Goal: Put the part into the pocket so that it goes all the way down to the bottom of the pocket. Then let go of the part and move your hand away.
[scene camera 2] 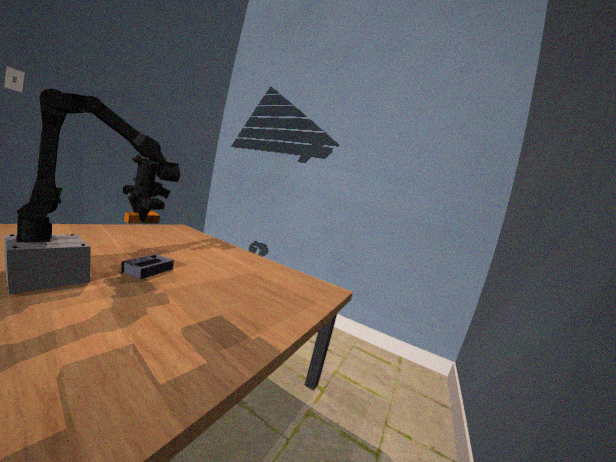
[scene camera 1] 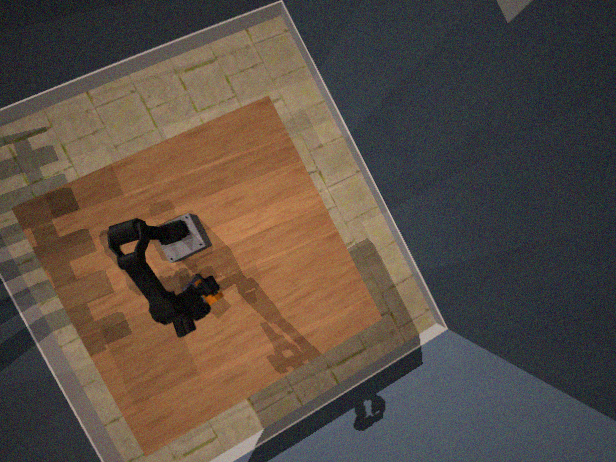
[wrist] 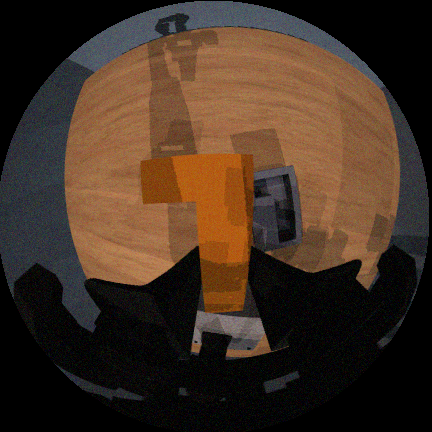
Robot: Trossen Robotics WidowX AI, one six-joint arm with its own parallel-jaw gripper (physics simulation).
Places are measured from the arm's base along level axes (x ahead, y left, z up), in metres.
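Pixels of known places: gripper, fingertip midpoint: [scene camera 2: 139,219] [scene camera 1: 206,288] [wrist: 221,249]; arm's base, link origin: [scene camera 2: 33,239] [scene camera 1: 180,230] [wrist: 215,339].
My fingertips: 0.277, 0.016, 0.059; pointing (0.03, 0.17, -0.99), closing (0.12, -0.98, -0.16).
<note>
Ahead of a thing's pixels: the offset from my fingertips to its top centre, as dx, dy, dz. Level surfaces: height alone.
The part is an orange L-shaped block @[+0.007, +0.015, +0.029] [scene camera 1: 214,298] [scene camera 2: 133,218] [wrist: 225,215]. My gripper [scene camera 1: 209,290] [scene camera 2: 143,215] [wrist: 221,249] is shut on its long arm, with a black finger on each side, and holds it above the table. In the wrist view the short arm points left at the far end. The grey pocket block @[+0.012, -0.081, -0.127] [scene camera 2: 132,270] [wrist: 298,210] lies on the table. In the wrist view it shows to the right of the part, which hides its left side; its dark recess is partly visible. The part is apart from the block and above it. In scene camera 1 the arm mostly hides the block.
The arm stands on a grey base box [scene camera 1: 186,248] [scene camera 2: 47,267] [wrist: 230,327] on the wooden table @[dz -0.163] [scene camera 1: 280,200] [scene camera 2: 240,320] [wrist: 300,100]. The pocket block lies near this base. Shadows of the arm and other shapes fall across the table. Blue walls stand beyond it.
</note>
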